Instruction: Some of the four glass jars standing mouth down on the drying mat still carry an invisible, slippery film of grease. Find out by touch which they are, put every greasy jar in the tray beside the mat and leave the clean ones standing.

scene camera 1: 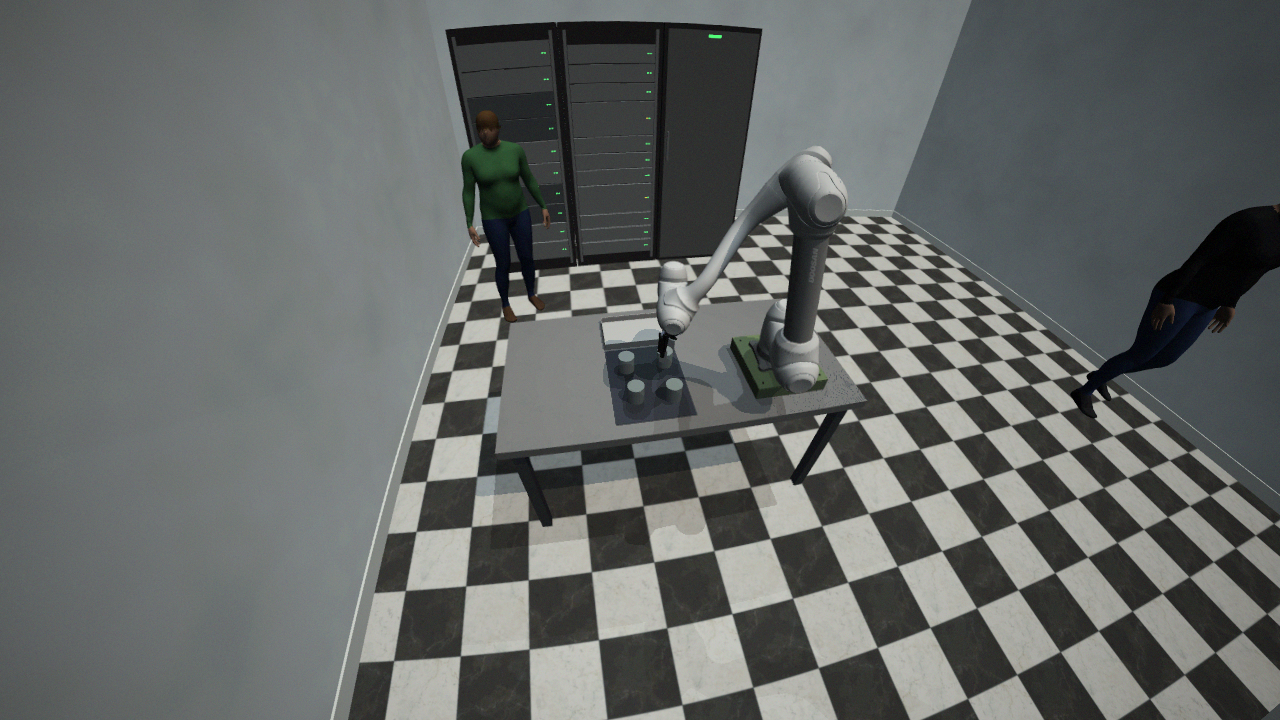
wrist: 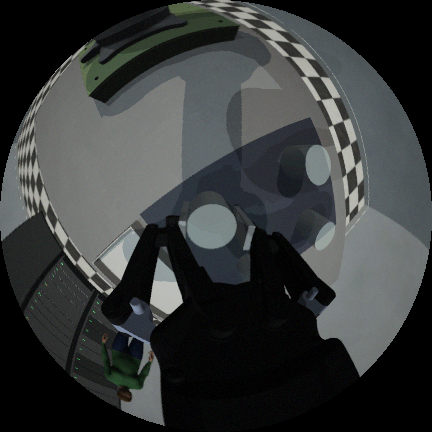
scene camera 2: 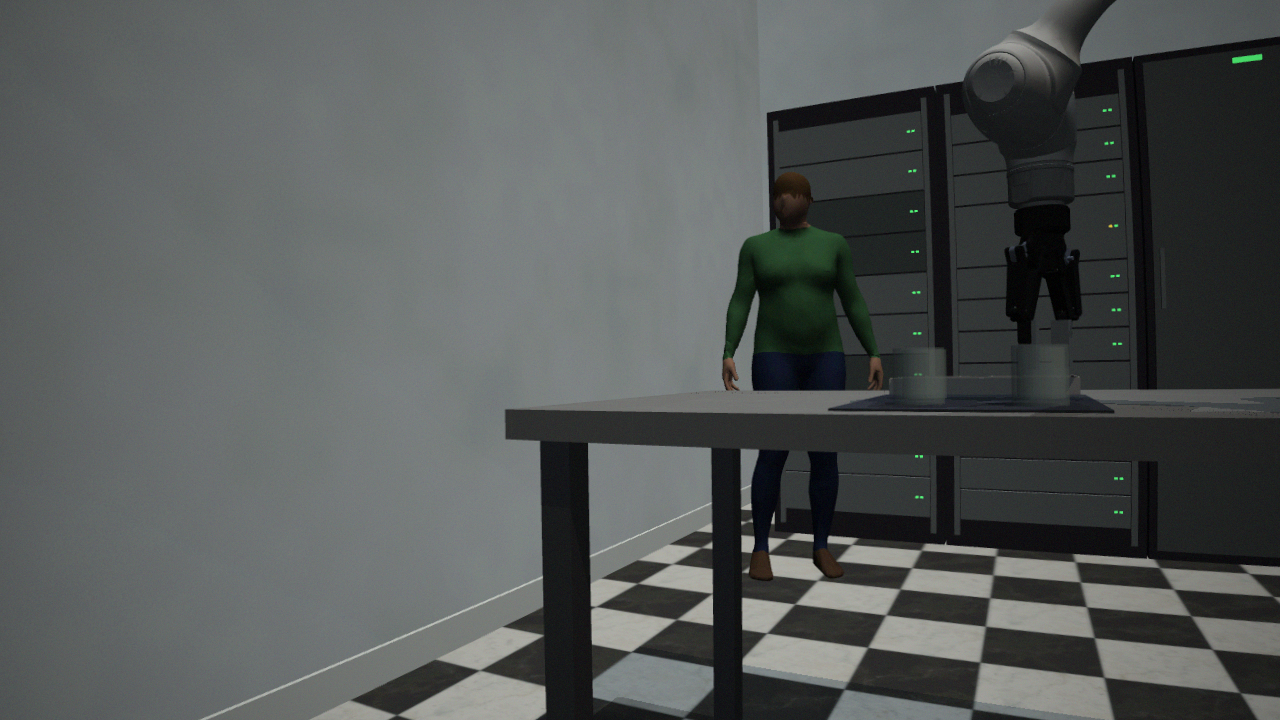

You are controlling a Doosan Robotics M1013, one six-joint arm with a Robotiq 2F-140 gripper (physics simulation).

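Places are measured from the arm's base along level axes (x ahead, y left, z up), in millimetres.
Where they show: gripper, fingertip midpoint: (scene camera 1: 666,356) (wrist: 210,213) (scene camera 2: 1045,368).
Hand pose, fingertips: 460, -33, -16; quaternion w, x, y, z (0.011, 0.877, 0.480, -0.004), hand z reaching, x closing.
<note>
After its pixels a point has its place, as x, y, z.
Four pale glass jars stand mouth down on the dark blue mat (scene camera 1: 656,413) @[524, 235, -59] (scene camera 2: 861,407) @[645, 254, -59] (wrist: 170,204) @[429, -93, -59]. My gripper (scene camera 1: 663,348) @[460, -33, -16] (scene camera 2: 1042,333) (wrist: 210,213) @[460, -33, -16] points down with its fingers partly closed around the back right jar (scene camera 1: 665,360) (wrist: 211,226) @[466, -36, 15], a pad against each side; this jar is upright. The back left jar (scene camera 1: 625,362) @[634, 22, 10] (wrist: 244,265) @[599, -22, -28] is mostly hidden by the gripper in the wrist view. The front left jar (scene camera 1: 635,392) @[602, 188, 12] (scene camera 2: 920,376) @[589, 187, -22] (wrist: 324,236) @[598, 153, 15] and front right jar (scene camera 1: 673,389) @[459, 182, 15] (scene camera 2: 1041,376) @[447, 186, -23] (wrist: 318,165) @[452, 152, 15] stand apart from the fingers. The pale tray (scene camera 1: 626,333) @[623, -248, -59] (wrist: 111,252) @[457, -301, -60] lies behind the mat, with no jar visible in it.
The grey table (scene camera 1: 554,385) @[928, 70, -62] (scene camera 2: 680,428) @[839, 364, -82] carries the arm's green base (scene camera 1: 757,380) @[113, 138, -1] (wrist: 165,57) @[137, 22, -54] at its right. A person in green (scene camera 1: 496,183) (scene camera 2: 796,286) (wrist: 125,370) stands beyond the back left corner. Another in black (scene camera 1: 1230,250) is at the far right. Dark server racks (scene camera 1: 707,143) stand behind.
</note>
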